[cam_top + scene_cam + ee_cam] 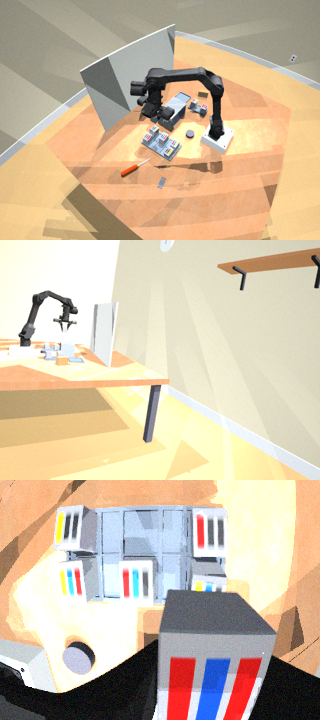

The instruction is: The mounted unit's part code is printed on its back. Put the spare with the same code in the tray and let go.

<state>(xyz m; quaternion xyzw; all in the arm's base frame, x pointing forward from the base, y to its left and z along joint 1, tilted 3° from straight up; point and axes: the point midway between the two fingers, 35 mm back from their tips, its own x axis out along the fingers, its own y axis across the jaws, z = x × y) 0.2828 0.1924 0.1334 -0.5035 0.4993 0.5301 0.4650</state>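
The shallow blue-grey tray lies 7 cm ahead of my gripper tip, 35 cm to the right of it and 17 cm below it. Also, from my gripper tip: mounted unit: 2 cm ahead, 16 cm to the right, 12 cm below; then grey spare: 2 cm above; then black puck: 15 cm behind, 13 cm to the right, 16 cm below.
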